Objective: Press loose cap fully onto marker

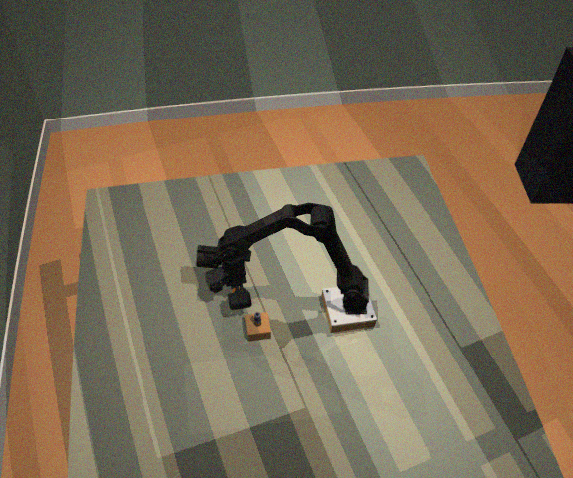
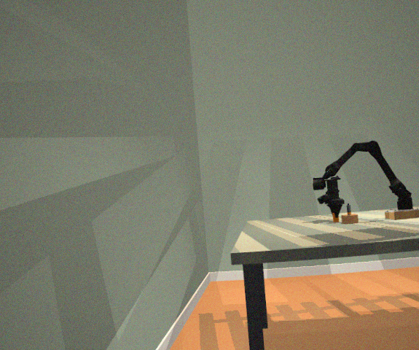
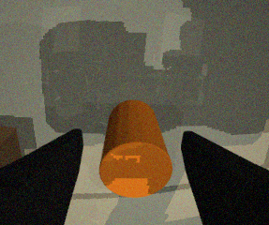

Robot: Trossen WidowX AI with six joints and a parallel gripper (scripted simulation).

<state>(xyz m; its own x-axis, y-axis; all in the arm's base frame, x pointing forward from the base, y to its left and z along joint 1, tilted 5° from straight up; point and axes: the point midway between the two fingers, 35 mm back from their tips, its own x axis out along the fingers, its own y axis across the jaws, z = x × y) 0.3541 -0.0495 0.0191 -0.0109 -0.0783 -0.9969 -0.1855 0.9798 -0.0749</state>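
The orange cap is right at my gripper tip.
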